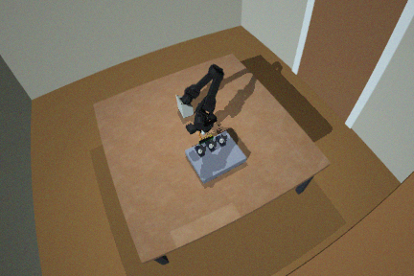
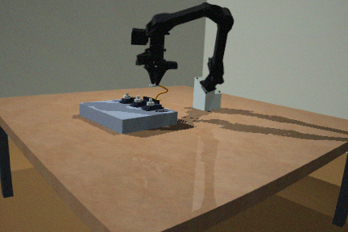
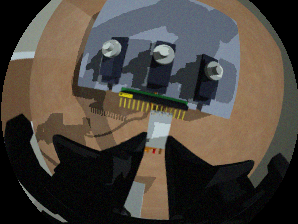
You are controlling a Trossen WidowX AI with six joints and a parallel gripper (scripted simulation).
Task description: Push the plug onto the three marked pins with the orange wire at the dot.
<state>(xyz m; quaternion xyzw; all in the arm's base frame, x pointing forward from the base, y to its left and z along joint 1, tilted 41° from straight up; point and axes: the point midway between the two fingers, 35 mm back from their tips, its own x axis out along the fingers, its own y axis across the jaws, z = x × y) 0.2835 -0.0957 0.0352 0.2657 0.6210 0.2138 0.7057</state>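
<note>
Now: the yellow band 50 mm to the left of my gripper tip, 50 mm below it and 30 mm ahead of it. Round my gripper tip: grey-blue holder: 180 mm ahead, 100 mm below, 10 mm to the right.
</note>
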